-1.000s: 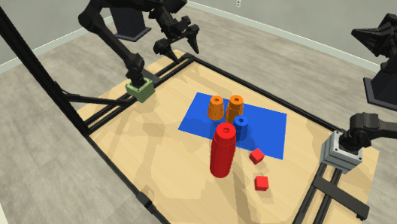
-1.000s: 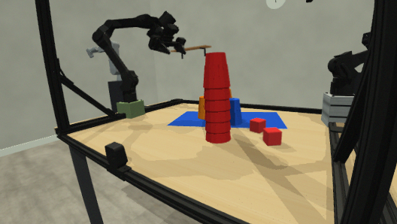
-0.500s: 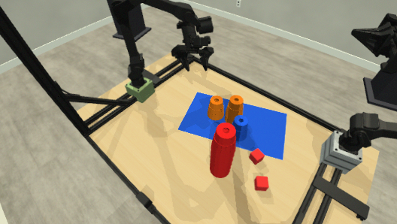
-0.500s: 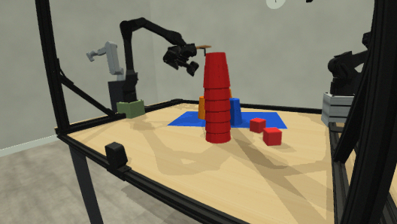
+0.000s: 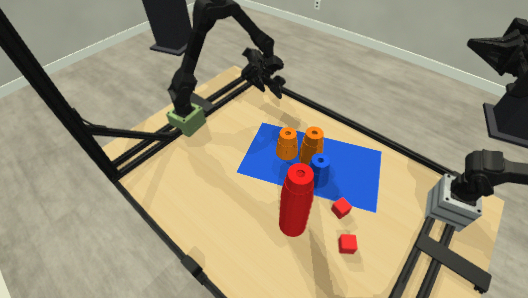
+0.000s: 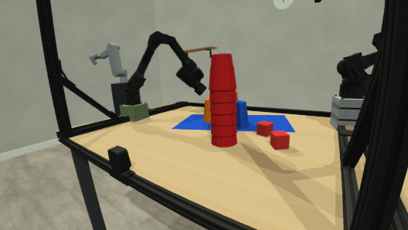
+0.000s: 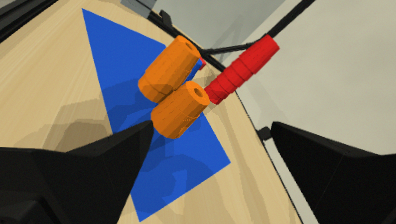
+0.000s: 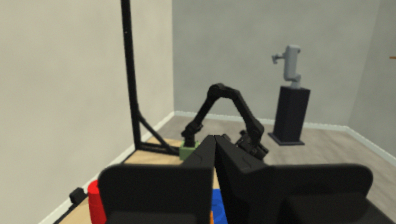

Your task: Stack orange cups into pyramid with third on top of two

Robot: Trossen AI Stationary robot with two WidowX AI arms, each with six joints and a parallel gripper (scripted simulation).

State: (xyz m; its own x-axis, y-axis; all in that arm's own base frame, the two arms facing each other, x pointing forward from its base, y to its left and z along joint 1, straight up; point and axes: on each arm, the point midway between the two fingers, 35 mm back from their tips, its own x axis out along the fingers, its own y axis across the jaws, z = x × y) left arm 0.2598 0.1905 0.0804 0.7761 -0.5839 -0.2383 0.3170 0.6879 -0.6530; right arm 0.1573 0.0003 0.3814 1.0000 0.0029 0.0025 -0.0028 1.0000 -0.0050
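My right gripper is now 40 mm past the blue cup, 240 mm to the right of it and 430 mm above it.
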